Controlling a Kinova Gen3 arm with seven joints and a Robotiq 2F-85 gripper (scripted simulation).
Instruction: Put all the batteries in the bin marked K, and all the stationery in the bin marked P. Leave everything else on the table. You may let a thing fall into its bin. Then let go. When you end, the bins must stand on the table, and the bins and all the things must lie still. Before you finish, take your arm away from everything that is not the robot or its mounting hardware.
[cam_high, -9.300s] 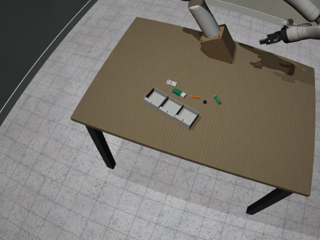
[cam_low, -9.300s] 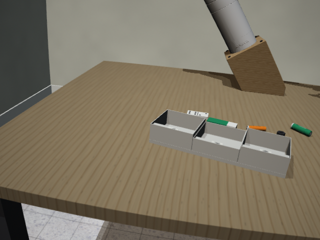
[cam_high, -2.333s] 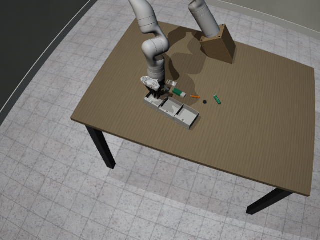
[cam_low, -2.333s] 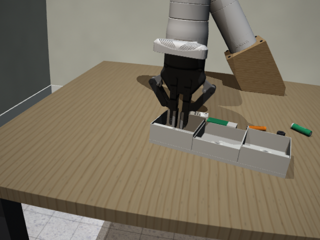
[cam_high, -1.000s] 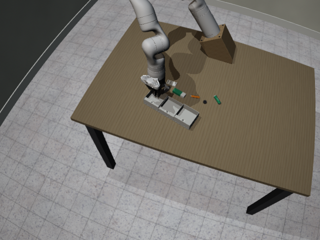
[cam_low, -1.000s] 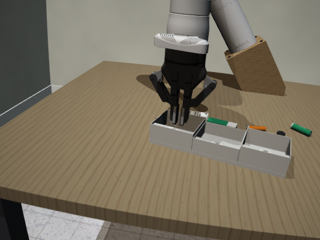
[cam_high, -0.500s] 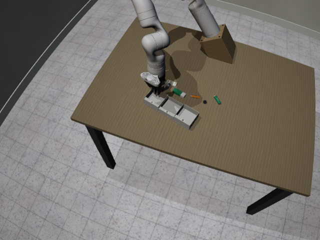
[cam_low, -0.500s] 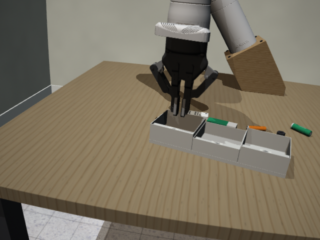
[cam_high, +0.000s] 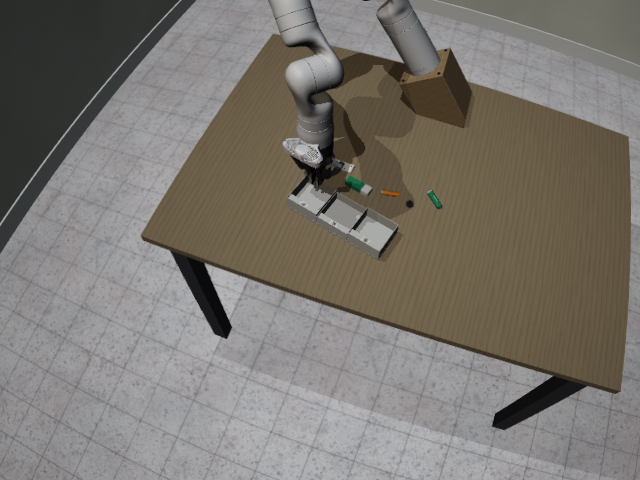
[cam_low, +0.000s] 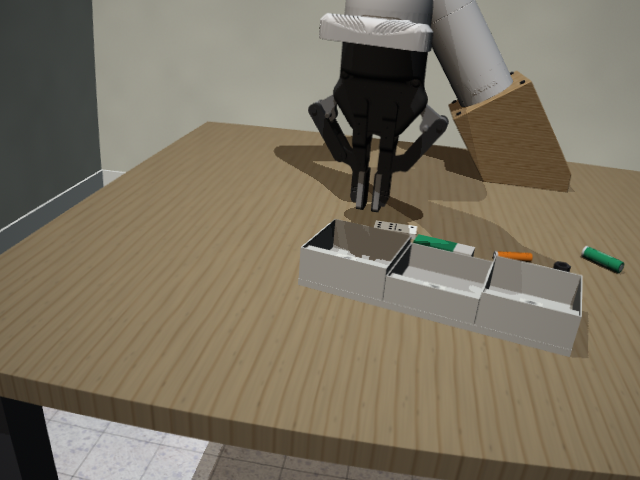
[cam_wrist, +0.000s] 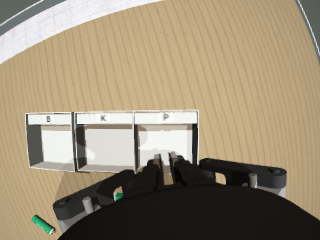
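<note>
My gripper is now 30 mm short of the three joined grey bins, 80 mm to the right of it and 70 mm above it. Round my hand: eraser (70 mm behind, 90 mm to the left, 80 mm below); then white domino (120 mm behind, 30 mm to the left, 80 mm below); then orange battery (80 mm behind, 160 mm to the left, 80 mm below).
</note>
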